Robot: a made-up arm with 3 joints.
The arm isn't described. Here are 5 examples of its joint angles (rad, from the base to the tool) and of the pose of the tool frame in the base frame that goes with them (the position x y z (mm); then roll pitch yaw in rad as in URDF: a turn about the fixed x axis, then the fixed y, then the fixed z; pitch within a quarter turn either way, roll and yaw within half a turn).
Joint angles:
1: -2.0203 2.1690 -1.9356
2: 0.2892 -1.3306 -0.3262
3: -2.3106 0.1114 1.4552
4: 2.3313 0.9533 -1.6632
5: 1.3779 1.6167 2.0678
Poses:
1: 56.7 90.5 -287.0 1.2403 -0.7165 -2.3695
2: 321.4 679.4 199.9 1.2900 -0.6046 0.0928
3: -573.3 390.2 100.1 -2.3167 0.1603 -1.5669
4: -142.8 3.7 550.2 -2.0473 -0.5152 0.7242
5: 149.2 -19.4 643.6 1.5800 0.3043 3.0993
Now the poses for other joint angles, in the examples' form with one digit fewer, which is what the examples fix.
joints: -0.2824 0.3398 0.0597
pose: 214 274 -263 -0.355 0.262 -0.058
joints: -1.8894 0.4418 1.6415
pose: -492 263 -144 -1.859 0.067 -1.128
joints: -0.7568 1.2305 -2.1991
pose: 269 -25 -147 1.323 0.151 2.865
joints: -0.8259 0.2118 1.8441
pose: 48 334 -423 -0.790 -0.342 -1.607
